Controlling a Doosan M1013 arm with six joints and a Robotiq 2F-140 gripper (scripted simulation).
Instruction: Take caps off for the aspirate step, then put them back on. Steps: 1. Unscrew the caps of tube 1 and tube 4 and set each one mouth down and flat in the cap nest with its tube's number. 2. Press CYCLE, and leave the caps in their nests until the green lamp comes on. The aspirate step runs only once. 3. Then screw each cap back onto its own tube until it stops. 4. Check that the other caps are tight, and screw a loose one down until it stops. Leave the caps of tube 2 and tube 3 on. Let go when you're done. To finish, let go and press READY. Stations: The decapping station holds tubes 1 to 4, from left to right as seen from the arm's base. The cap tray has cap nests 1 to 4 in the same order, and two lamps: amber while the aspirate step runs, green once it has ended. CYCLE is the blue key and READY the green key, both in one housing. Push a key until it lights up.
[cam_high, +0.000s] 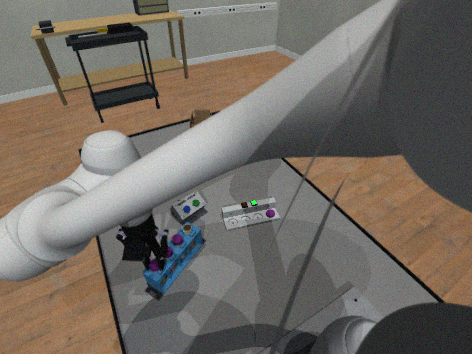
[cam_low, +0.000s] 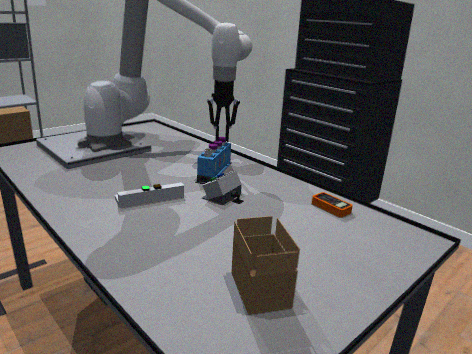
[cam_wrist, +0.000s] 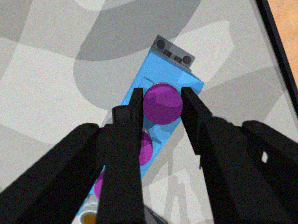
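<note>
Now: hand 30 mm above the purple cap. Also, from my hand: grey key housing 230 mm ahead, 190 mm to the right, 90 mm below; green ready key 220 mm ahead, 210 mm to the right, 80 mm below; blue cycle key 210 mm ahead, 170 mm to the right, 80 mm below.
</note>
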